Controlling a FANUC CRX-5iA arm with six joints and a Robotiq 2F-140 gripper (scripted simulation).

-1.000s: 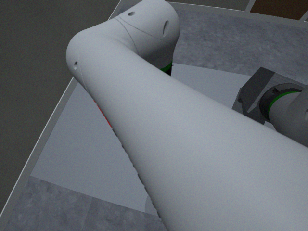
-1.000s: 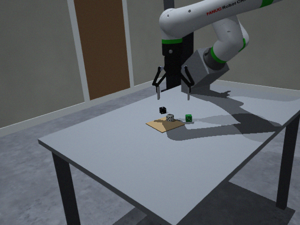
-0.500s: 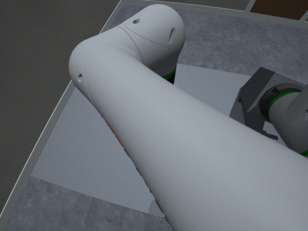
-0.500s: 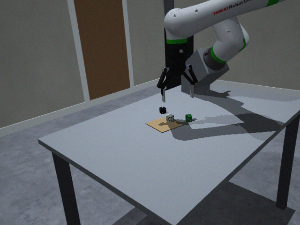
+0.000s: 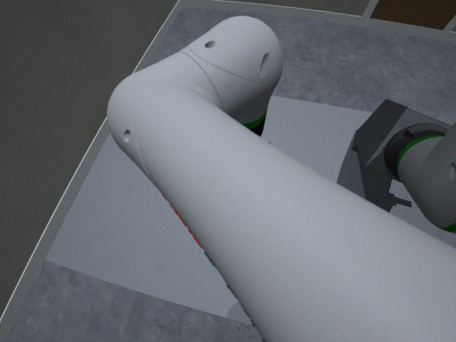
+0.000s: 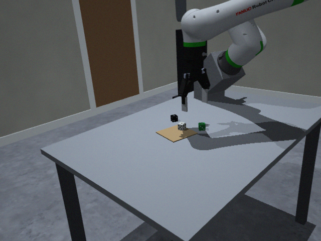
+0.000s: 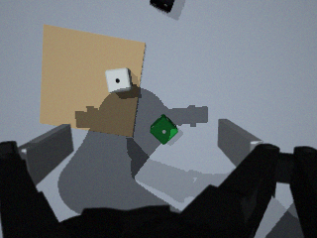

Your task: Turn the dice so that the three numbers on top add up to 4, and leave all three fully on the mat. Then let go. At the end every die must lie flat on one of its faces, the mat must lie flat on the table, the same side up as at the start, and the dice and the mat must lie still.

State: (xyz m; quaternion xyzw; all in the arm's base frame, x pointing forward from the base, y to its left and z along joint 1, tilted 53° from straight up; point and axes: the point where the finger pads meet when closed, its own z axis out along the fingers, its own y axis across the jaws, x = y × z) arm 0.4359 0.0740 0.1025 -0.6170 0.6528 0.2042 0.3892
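Right now the green die is 20 mm behind my hand, 20 mm to the left of it and 110 mm below it. The rest, counted from my hand: tan mat: 90 mm ahead, 40 mm to the right, 120 mm below; then white die: 40 mm ahead, 50 mm to the right, 110 mm below; then black die: 20 mm behind, 160 mm to the right, 110 mm below.
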